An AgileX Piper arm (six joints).
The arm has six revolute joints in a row. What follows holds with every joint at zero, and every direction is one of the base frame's. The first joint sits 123 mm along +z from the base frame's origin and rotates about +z. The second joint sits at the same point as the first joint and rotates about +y. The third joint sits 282.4 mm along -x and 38.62 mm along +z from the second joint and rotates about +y. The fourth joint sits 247.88 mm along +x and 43.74 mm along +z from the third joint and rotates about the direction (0.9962, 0, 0.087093). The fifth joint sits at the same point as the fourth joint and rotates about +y. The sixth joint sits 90.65 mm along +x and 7.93 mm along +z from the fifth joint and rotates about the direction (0.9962, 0, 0.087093). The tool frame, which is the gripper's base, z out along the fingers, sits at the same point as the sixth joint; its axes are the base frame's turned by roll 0, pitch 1.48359 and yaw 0 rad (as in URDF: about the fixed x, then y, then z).
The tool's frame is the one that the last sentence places.
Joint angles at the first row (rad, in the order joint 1, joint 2, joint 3, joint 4, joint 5, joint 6):
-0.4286, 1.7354, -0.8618, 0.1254, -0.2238, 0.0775
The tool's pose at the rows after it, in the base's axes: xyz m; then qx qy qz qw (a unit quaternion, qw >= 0):
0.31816, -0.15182, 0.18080, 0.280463, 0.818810, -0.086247, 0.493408
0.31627, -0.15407, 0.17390, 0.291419, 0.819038, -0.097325, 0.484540
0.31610, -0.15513, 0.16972, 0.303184, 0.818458, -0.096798, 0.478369
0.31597, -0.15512, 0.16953, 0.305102, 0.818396, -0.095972, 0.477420
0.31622, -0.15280, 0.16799, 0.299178, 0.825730, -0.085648, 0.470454
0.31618, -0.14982, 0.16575, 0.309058, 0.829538, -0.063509, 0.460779
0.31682, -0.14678, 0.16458, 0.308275, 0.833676, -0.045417, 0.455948
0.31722, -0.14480, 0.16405, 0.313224, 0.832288, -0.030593, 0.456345
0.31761, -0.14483, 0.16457, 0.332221, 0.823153, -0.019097, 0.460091
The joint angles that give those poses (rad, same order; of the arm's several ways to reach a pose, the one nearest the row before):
-0.4286, 1.7440, -0.8365, 0.2171, -0.3043, -0.0133
-0.4286, 1.7594, -0.8285, 0.3105, -0.3183, -0.0950
-0.4286, 1.7706, -0.8286, 0.3487, -0.3182, -0.1113
-0.4286, 1.7706, -0.8286, 0.3530, -0.3160, -0.1116
-0.4286, 1.7706, -0.8285, 0.2941, -0.2908, -0.0609
-0.4286, 1.7706, -0.8286, 0.2128, -0.2562, 0.0506
-0.4286, 1.7706, -0.8286, 0.0866, -0.2367, 0.1852
-0.4286, 1.7706, -0.8264, -0.0059, -0.2363, 0.2977
-0.4286, 1.7706, -0.8264, -0.0118, -0.2433, 0.3516

